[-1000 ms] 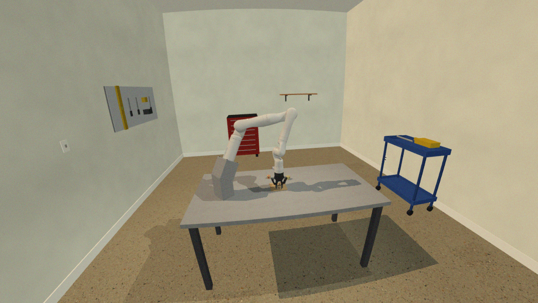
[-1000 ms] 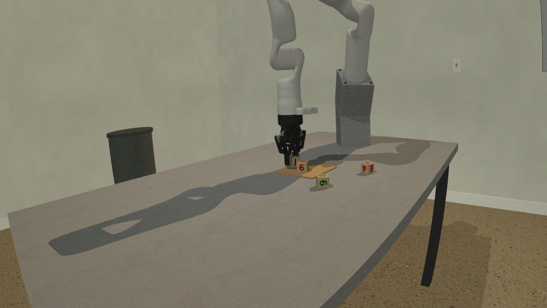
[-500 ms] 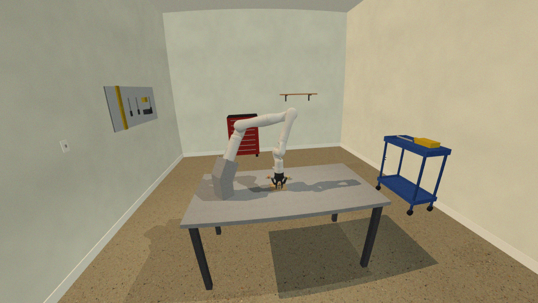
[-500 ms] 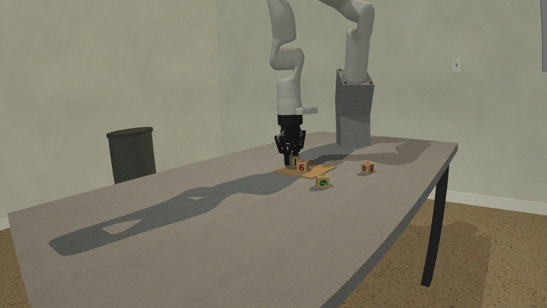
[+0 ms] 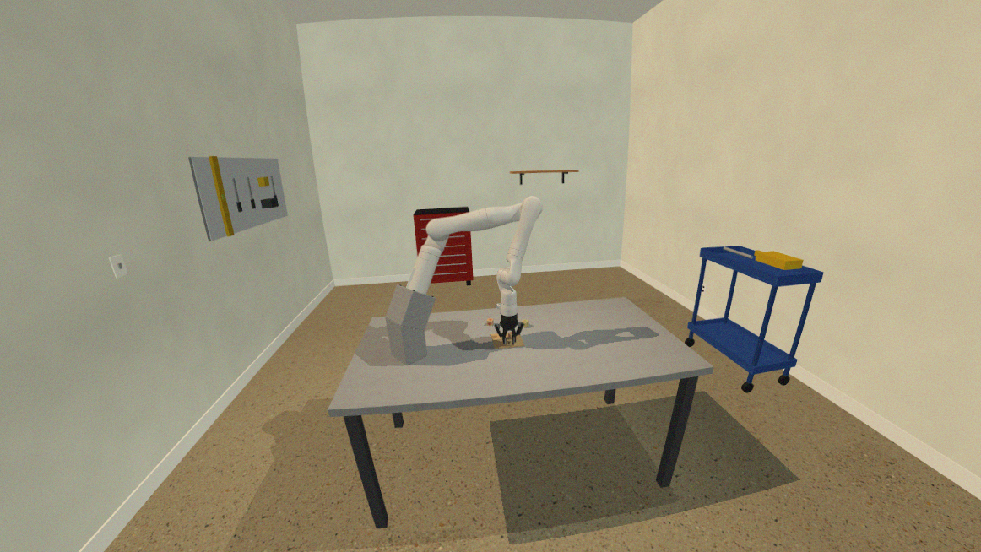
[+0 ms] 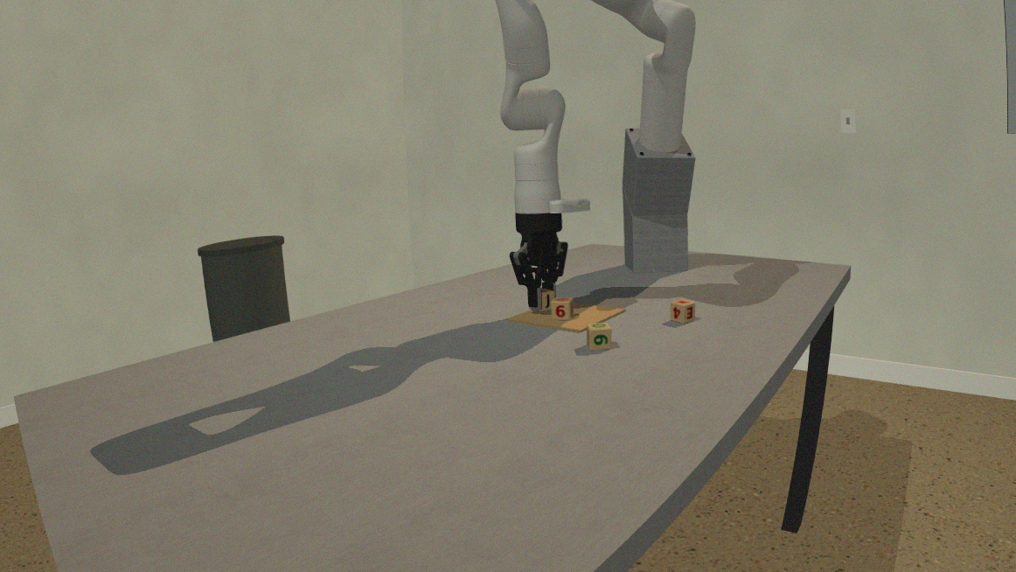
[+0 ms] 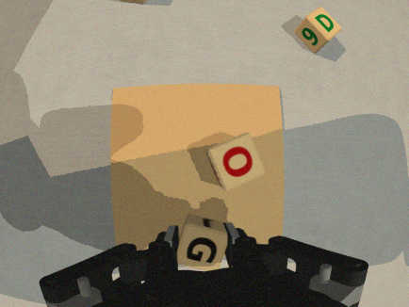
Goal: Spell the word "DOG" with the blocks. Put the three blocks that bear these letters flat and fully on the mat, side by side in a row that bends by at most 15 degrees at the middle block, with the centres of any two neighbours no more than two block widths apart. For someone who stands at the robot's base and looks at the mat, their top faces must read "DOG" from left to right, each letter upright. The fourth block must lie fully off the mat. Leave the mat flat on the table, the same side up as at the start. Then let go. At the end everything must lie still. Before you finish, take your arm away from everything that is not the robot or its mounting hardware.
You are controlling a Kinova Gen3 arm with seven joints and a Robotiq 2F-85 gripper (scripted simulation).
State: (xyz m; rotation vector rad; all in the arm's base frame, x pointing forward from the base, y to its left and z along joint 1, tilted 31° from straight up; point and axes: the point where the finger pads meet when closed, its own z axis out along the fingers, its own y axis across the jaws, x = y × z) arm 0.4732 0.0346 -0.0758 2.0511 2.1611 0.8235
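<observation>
The G block is 10 mm below my hand. Also, from my hand: O block (60 mm to the left, 20 mm ahead, 10 mm below); then tan mat (50 mm to the left, 30 mm below, 10 mm behind); then D block (190 mm to the left, 100 mm ahead, 10 mm below).
</observation>
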